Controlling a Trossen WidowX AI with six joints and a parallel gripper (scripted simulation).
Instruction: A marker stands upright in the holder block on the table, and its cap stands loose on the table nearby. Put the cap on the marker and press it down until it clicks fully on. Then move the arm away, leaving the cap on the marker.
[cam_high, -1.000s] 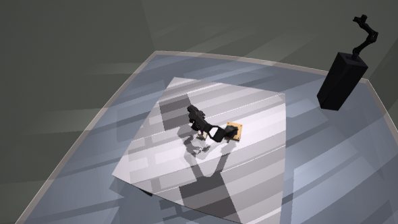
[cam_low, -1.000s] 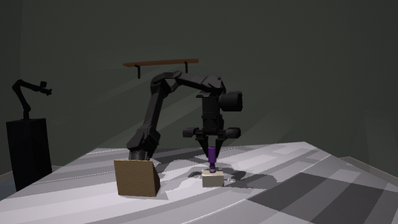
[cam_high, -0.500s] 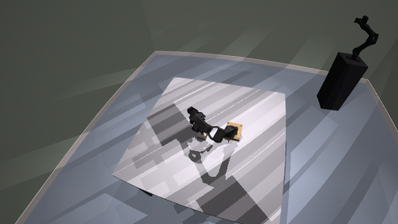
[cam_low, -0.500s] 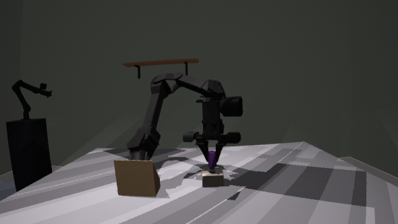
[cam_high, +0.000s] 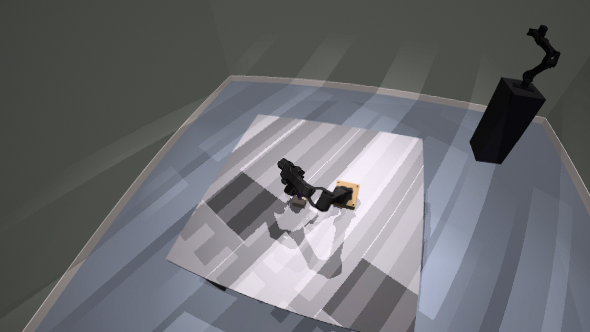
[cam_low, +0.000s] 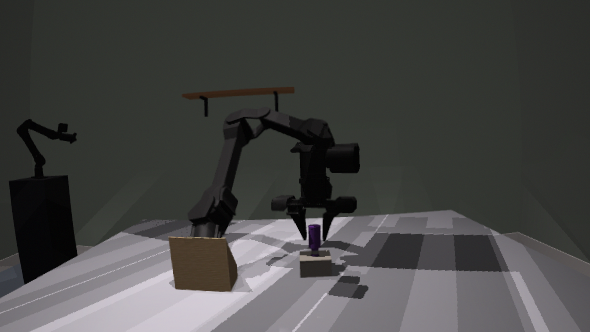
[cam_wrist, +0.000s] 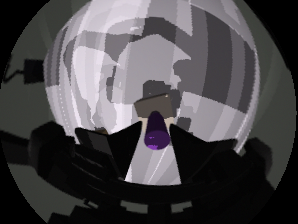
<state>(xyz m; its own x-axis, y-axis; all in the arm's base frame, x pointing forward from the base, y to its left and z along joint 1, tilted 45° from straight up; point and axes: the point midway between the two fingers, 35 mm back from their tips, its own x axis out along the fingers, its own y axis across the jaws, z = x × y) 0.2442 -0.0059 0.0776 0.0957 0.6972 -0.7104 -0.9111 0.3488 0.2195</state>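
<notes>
The marker lies right at my gripper tip. From my gripper tip the other things lie so: cap 10 mm above; holder block 60 mm below.
</notes>
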